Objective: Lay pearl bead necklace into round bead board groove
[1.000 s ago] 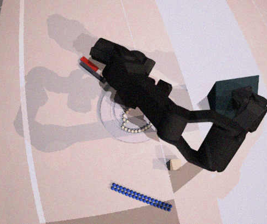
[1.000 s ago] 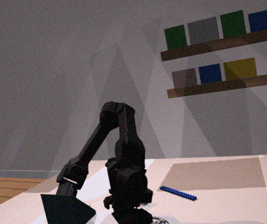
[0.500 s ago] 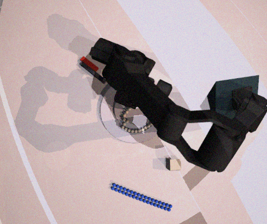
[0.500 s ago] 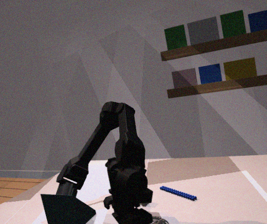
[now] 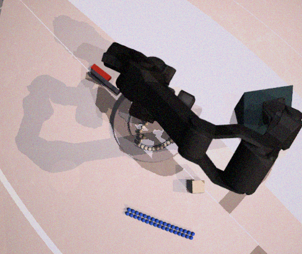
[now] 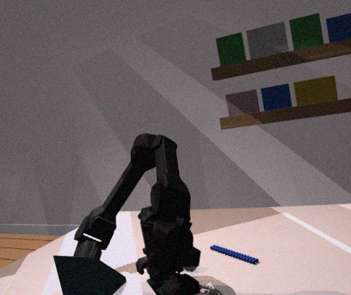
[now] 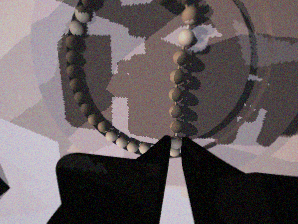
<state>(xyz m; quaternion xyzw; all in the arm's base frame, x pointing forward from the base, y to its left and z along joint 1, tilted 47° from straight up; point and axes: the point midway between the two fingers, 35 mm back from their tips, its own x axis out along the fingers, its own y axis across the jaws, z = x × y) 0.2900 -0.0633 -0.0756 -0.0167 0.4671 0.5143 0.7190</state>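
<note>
Right now my gripper tip is 2 cm short of the round bead board, 5 cm to the right of it and 1 cm above it. The rest, counted from my gripper tip: small beige cube 6 cm behind, 23 cm to the left; then grey block 13 cm ahead, 12 cm to the right, 1 cm below.
</note>
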